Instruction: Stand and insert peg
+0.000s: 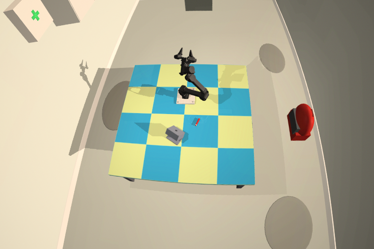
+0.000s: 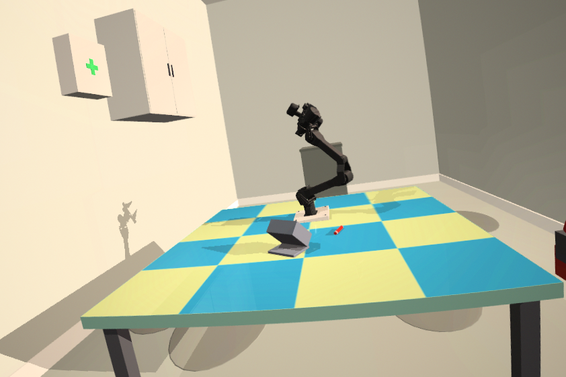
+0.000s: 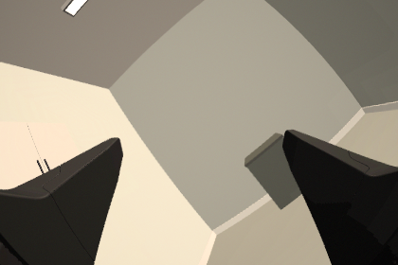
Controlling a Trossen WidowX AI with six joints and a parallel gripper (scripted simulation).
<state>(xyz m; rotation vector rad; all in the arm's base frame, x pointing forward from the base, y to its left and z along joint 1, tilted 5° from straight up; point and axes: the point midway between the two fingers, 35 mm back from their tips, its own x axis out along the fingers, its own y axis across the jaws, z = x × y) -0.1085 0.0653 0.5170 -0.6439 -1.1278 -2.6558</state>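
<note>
Right now the red peg is 39 cm ahead of my gripper tip, 13 cm to the left of it and 55 cm below it. From my gripper tip the other things lie so: grey sloped panel (54 cm ahead, 4 cm to the right, 50 cm below).
</note>
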